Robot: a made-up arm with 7 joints.
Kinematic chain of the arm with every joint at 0, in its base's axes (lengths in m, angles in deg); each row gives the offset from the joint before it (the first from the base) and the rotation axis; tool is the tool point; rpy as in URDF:
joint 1: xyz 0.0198 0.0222 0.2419 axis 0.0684 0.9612 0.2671
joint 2: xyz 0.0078 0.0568 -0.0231 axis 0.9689 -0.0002 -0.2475
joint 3: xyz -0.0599 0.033 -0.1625 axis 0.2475 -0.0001 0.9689
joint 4: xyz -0.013 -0.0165 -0.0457 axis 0.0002 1 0
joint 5: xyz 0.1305 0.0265 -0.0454 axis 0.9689 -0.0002 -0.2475
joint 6: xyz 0.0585 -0.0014 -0.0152 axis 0.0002 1 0
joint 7: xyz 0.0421 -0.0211 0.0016 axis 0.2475 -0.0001 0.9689
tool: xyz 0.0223 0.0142 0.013 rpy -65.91 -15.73 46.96
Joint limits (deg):
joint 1: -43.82..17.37
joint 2: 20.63..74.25
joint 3: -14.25..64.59
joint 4: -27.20..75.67
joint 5: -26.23..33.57
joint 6: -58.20..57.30
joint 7: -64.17..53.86
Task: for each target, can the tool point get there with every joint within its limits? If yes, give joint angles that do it. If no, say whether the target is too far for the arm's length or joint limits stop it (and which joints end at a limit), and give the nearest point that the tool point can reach.
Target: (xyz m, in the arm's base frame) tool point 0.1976 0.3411 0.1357
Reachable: yes | joints 1.26 48.95 26.11 6.86 -0.13 -14.83 40.22
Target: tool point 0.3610 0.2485 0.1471
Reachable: yes | joints -35.74 45.33 -1.06 8.92 -9.14 38.12 17.96
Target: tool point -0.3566 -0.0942 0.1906
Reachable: no: joint limits stop it (at a limit: joint 1, joint 2, joint 3, joint 4, joint 5, joint 6, joint 7) | nearest point -0.1621 0.1869 -0.1403 | short by 0.476 m
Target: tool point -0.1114 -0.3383 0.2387
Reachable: no: joint limits stop it (at a limit: joint 1, joint 2, joint 3, joint 4, joint 6, joint 7) | nearest point 0.0709 0.0686 0.0528 | short by 0.483 m
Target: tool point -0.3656 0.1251 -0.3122
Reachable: no: too far | nearest point -0.2212 0.2329 -0.1631 | short by 0.234 m
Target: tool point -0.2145 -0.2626 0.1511
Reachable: no: joint limits stop it (at a limit: joint 1, joint 2, joint 3, joint 4, joint 5, joint 6, joint 7) | nearest point 0.0702 0.0677 0.0498 | short by 0.448 m
